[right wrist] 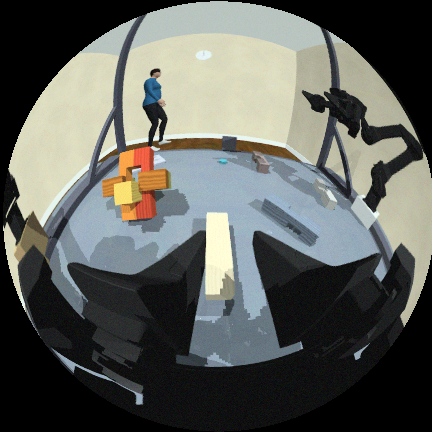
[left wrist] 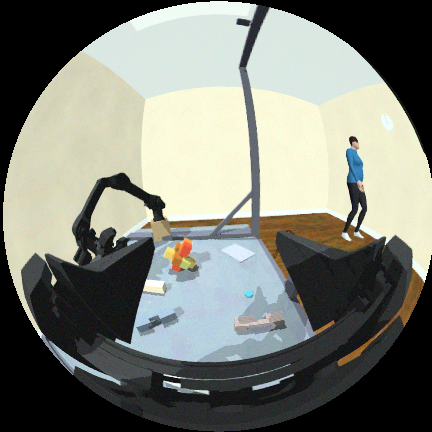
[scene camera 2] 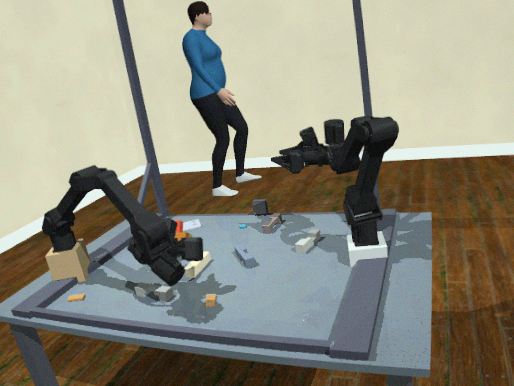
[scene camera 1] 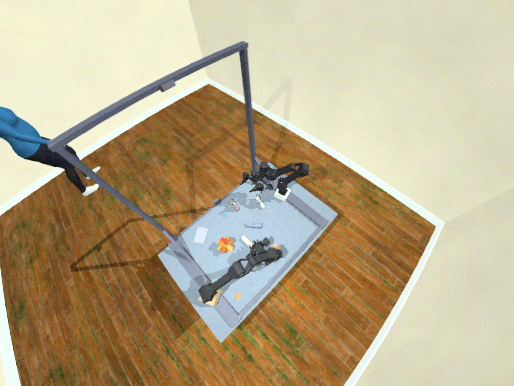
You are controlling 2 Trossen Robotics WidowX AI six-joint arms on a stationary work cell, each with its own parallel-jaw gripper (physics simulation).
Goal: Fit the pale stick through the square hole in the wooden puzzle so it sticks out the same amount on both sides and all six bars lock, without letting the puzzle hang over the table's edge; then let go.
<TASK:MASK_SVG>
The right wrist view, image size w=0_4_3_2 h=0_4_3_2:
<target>my left gripper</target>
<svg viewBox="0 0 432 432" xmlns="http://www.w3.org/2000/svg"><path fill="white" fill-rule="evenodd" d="M301 91L314 111L322 113L325 107L329 108L329 115L336 117L338 122L346 126L352 123L355 125L359 124L360 107L345 90L329 87L330 93L323 91L323 94L329 101L325 100L320 94L312 94L305 90Z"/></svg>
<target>my right gripper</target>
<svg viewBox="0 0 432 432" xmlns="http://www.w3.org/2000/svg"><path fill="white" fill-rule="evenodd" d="M17 264L21 294L41 339L74 363L113 380L74 366L73 375L84 385L116 406L158 423L192 430L234 431L263 427L302 415L330 401L365 375L385 354L404 327L400 314L405 309L412 287L415 258L400 243L394 250L389 261L390 267L380 282L373 272L380 261L381 253L373 253L355 261L333 266L295 250L260 230L254 230L254 258L279 348L301 341L302 349L261 362L233 366L187 365L176 363L175 359L176 354L188 356L205 265L205 230L198 230L163 258L134 274L106 271L78 262L69 262L67 270L88 300L81 312L84 319L52 282L52 271L34 244ZM128 389L142 394L142 404L135 403L136 395ZM366 346L360 353L360 357L355 359L353 353Z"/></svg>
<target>pale stick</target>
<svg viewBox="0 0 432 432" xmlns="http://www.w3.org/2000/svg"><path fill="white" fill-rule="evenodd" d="M206 212L205 299L231 299L235 294L227 213Z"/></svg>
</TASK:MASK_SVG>
